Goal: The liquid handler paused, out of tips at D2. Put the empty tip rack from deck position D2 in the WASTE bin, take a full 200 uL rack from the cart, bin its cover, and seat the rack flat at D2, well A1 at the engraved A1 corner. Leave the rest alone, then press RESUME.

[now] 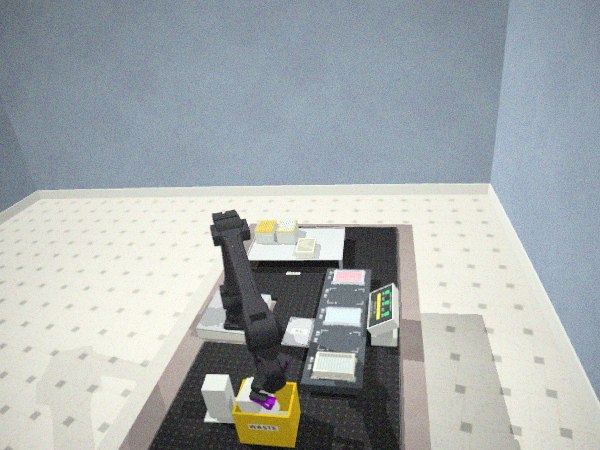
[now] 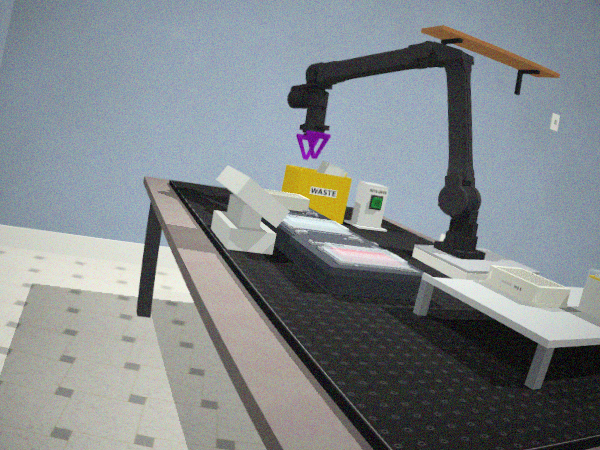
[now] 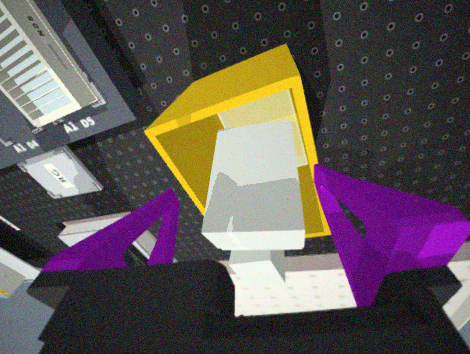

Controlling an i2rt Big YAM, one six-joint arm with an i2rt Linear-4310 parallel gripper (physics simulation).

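Frame: origin at the arm's base, x left, y ahead, z down, level; millimetres.
Where they show: gripper, fingertip midpoint: (image 1: 274, 393) (image 2: 309, 159) (image 3: 241, 184); arm's base, link origin: (image 1: 238, 319) (image 2: 458, 253).
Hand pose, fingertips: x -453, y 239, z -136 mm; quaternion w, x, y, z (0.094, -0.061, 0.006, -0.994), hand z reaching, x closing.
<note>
Each offset is from my fingertips to the top centre of the thing. "*": to the spot under its first point. Level surfaces: height alone.
My gripper (image 1: 265, 401) (image 2: 310, 158) (image 3: 241, 184) is open above the yellow WASTE bin @(dx +9, dy -33, dz +31 mm) (image 1: 248, 436) (image 2: 299, 178) (image 3: 240, 80), with nothing held between its purple fingers. A grey-white tip rack @(dx +14, dy -59, dz -2 mm) (image 1: 246, 401) (image 2: 333, 170) (image 3: 255, 210) stands tilted in the bin, one end sticking above the rim. A pale translucent piece @(dx +1, dy -35, dz +135 mm) (image 3: 265, 111) lies beneath it. Position D2 (image 1: 346, 295) on the dark deck @(dz +119 mm) (image 1: 330, 384) is bare. On the cart @(dx +966, dy -66, dz +100 mm) (image 1: 327, 240) (image 2: 565, 336) stand a yellow-topped rack @(dx +1038, dy -226, dz +36 mm) (image 1: 266, 228) and a white-topped rack @(dx +1035, dy -118, dz +36 mm) (image 1: 287, 228). The green button @(* dx +98, dy -193, dz +84 mm) (image 2: 376, 202) is on a white box @(dx +60, dy -196, dz +36 mm) (image 1: 218, 395) (image 2: 364, 215) beside the bin.
The deck also holds a pink plate @(dx +694, dy +186, dz +104 mm) (image 1: 349, 276) (image 2: 362, 256), a pale blue plate @(dx +446, dy +168, dz +104 mm) (image 1: 342, 316) and a cream rack @(dx +199, dy +149, dz +87 mm) (image 1: 334, 365) (image 3: 60, 75). A tilted screen (image 1: 382, 307) (image 2: 252, 197) stands beside it. A cream box @(dx +898, dy -13, dz +75 mm) (image 1: 305, 247) (image 2: 530, 287) sits on the cart. An RG plate @(dx +415, dy +4, dz +152 mm) (image 1: 295, 339) (image 3: 82, 177) lies near the deck.
</note>
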